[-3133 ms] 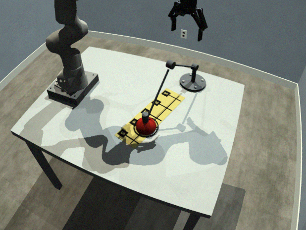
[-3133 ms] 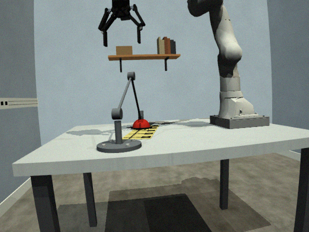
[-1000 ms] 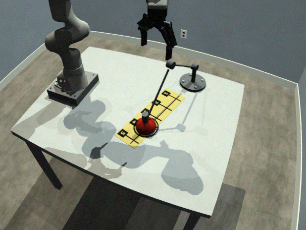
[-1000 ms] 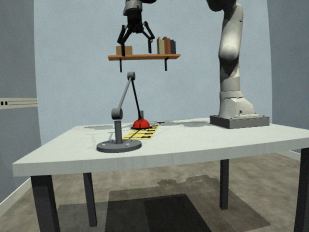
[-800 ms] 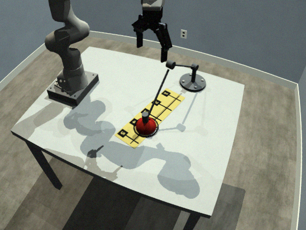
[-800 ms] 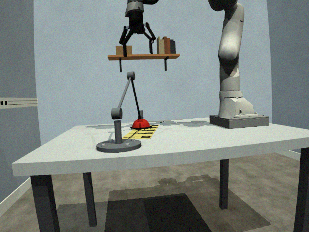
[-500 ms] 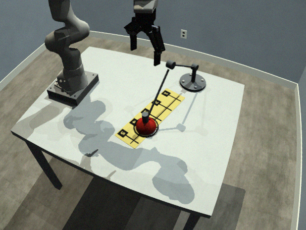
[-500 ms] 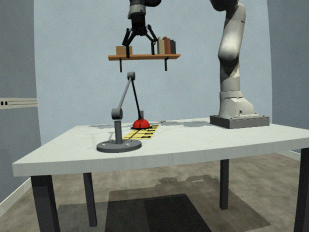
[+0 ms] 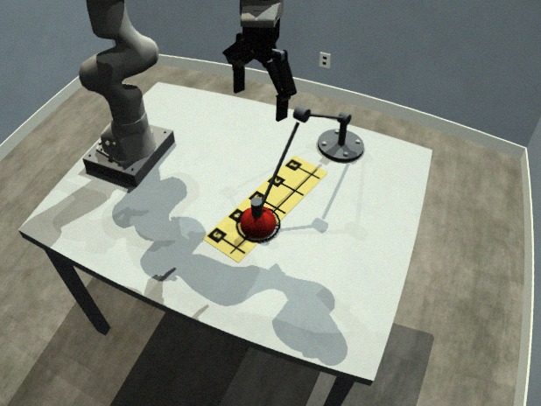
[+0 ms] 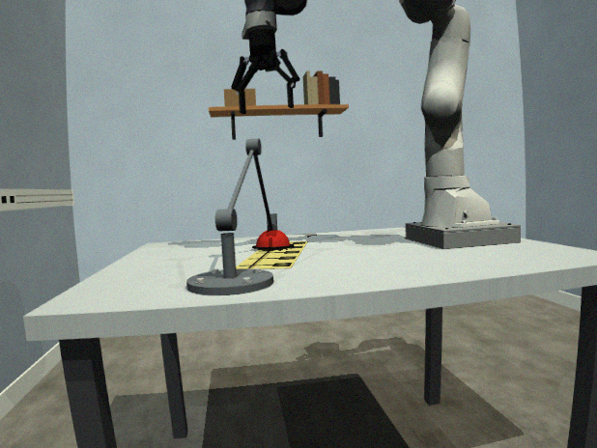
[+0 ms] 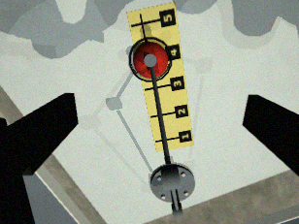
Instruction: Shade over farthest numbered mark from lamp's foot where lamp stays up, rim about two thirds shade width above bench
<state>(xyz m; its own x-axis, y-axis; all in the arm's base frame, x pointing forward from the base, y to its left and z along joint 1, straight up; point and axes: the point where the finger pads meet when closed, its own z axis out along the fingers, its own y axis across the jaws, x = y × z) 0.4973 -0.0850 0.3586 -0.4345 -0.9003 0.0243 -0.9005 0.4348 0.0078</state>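
Now: hand 10 mm past the yellow numbered strip, 70 mm to the right of it and 410 mm above it. Also, from my hand: round grey foot: 110 mm ahead, 410 mm to the left, 380 mm below.
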